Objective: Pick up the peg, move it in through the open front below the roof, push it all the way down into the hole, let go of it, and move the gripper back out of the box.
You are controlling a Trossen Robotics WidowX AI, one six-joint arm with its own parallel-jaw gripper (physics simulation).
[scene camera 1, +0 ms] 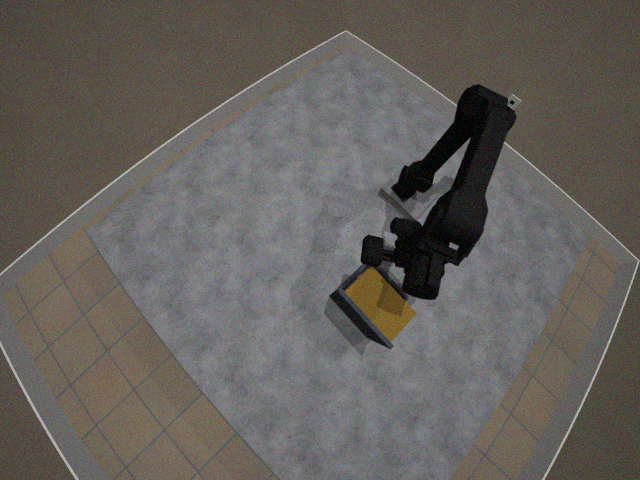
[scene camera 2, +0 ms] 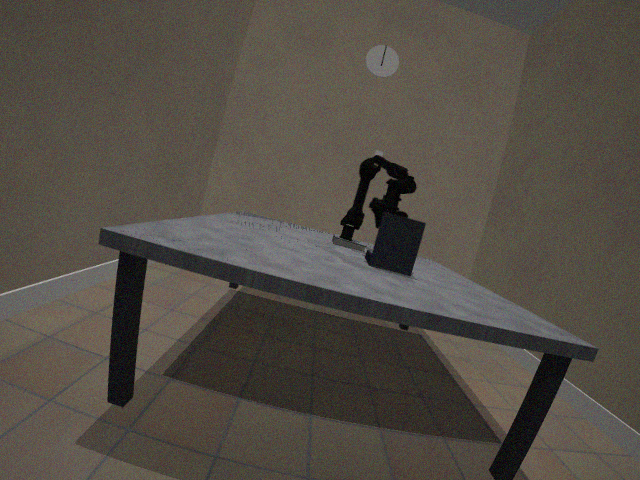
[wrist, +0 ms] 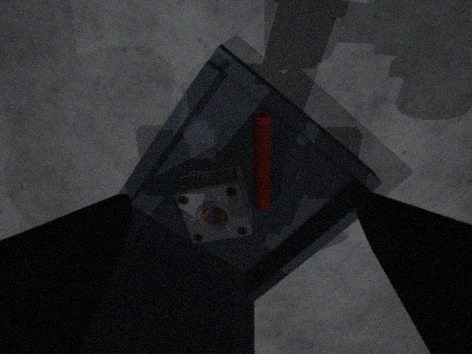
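Where they show: gripper, fingertip midpoint: (scene camera 1: 387,267) (wrist: 246,204); arm's base at its link origin: (scene camera 1: 403,190) (scene camera 2: 345,238).
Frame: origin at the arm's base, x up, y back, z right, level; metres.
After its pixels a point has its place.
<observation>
The red peg (wrist: 262,162) @[z -0.184, x -0.011, y -0.277 m] lies on the dark floor of the box in the wrist view, beside a grey square block (wrist: 190,220) @[z -0.173, x 0.005, y -0.348 m] with a round hole and screws at its corners. The box (scene camera 1: 356,318) @[z -0.199, x 0.095, y -0.400 m] (scene camera 2: 399,245) @[z -0.207, x 0.066, y -0.399 m] (wrist: 170,117) @[z -0.110, x 0.005, y -0.290 m] stands on the table and has a yellow-topped roof (scene camera 1: 367,294) @[z -0.163, x 0.169, y -0.360 m]. My gripper (scene camera 1: 395,264) @[z -0.153, x 0.097, y -0.259 m] (wrist: 246,204) @[z -0.153, x 0.097, y -0.259 m] is open and empty. It points down above the open front side of the box, with its fingers on either side of the peg and block in the wrist view. The box partly hides it in scene camera 2. The peg does not show in the scene views.
The arm's base stands on a light plate (scene camera 1: 395,202) @[z -0.016, x -0.007, y -0.051 m] (scene camera 2: 349,243) @[z -0.025, x -0.012, y -0.050 m] behind the box on the grey table (scene camera 1: 217,258) @[z 0.173, x -0.033, y -0.612 m] (scene camera 2: 258,263) @[z 0.160, x -0.033, y -0.813 m]. The roof and side walls border the space around the block. Shadows darken the box floor and the nearby table.
</observation>
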